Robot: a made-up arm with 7 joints. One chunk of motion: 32 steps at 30 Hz.
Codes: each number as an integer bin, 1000 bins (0 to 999) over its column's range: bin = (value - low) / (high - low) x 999, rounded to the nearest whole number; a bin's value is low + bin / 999 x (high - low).
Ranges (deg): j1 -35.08..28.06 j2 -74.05..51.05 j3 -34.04..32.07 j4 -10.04..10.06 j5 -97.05..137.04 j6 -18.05..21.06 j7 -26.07..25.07
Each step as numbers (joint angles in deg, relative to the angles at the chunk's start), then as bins.
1 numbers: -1.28 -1.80 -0.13 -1.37 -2.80 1.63 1.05
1 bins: 535 577 512 431 402 503 530
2 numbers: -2.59 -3.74 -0.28 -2.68 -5.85 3.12 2.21
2 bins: 514 561 510 366 389 541 552
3 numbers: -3.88 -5.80 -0.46 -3.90 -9.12 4.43 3.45
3 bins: 494 545 507 305 375 574 577
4 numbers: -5.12 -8.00 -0.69 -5.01 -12.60 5.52 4.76
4 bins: 474 527 504 250 360 602 602
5 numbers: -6.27 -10.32 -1.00 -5.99 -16.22 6.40 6.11
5 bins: 456 509 499 201 345 625 629
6 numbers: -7.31 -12.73 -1.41 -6.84 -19.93 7.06 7.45
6 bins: 439 490 493 159 329 641 655
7 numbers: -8.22 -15.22 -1.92 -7.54 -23.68 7.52 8.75
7 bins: 425 470 485 124 313 653 680
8 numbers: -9.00 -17.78 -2.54 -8.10 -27.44 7.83 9.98
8 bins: 413 449 476 96 297 661 704
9 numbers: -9.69 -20.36 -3.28 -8.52 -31.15 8.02 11.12
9 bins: 402 429 465 76 281 666 726
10 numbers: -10.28 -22.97 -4.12 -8.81 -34.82 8.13 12.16
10 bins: 392 408 452 61 266 669 747
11 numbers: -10.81 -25.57 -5.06 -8.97 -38.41 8.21 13.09
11 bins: 384 387 438 53 250 671 765
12 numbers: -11.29 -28.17 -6.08 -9.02 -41.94 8.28 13.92
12 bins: 376 366 423 51 235 673 781
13 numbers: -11.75 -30.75 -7.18 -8.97 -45.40 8.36 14.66
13 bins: 369 346 406 53 220 675 796
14 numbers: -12.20 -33.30 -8.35 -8.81 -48.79 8.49 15.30
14 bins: 362 325 388 61 206 678 808
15 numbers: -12.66 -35.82 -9.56 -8.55 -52.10 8.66 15.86
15 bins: 355 305 370 74 192 682 819
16 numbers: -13.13 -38.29 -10.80 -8.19 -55.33 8.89 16.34
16 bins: 347 286 351 92 178 688 828
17 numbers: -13.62 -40.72 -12.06 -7.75 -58.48 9.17 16.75
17 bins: 340 266 332 114 165 695 836
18 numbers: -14.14 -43.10 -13.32 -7.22 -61.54 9.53 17.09
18 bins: 331 247 313 140 152 704 843
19 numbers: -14.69 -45.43 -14.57 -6.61 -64.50 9.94 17.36
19 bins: 323 229 294 170 139 715 848
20 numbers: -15.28 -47.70 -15.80 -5.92 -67.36 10.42 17.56
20 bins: 313 210 276 205 127 727 852
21 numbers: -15.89 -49.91 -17.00 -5.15 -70.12 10.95 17.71
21 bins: 304 193 257 243 115 741 855
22 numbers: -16.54 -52.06 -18.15 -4.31 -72.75 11.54 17.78
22 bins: 293 176 240 285 104 756 857
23 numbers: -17.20 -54.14 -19.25 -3.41 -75.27 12.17 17.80
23 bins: 283 159 223 330 93 772 857
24 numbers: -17.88 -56.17 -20.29 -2.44 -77.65 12.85 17.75
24 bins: 272 143 208 378 83 789 856
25 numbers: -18.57 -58.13 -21.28 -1.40 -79.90 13.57 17.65
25 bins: 261 127 193 429 73 808 854
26 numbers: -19.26 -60.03 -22.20 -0.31 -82.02 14.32 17.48
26 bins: 250 112 179 484 64 827 851
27 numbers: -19.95 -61.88 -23.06 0.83 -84.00 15.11 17.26
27 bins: 239 97 166 540 56 847 846
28 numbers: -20.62 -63.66 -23.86 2.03 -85.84 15.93 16.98
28 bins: 229 83 154 600 48 868 841
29 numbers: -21.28 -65.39 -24.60 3.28 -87.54 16.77 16.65
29 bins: 218 69 143 662 41 889 835
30 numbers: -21.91 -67.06 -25.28 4.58 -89.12 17.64 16.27
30 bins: 208 56 132 727 34 912 827
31 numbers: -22.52 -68.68 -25.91 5.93 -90.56 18.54 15.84
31 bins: 199 43 123 794 28 935 819
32 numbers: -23.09 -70.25 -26.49 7.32 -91.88 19.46 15.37
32 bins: 190 30 114 863 22 958 810
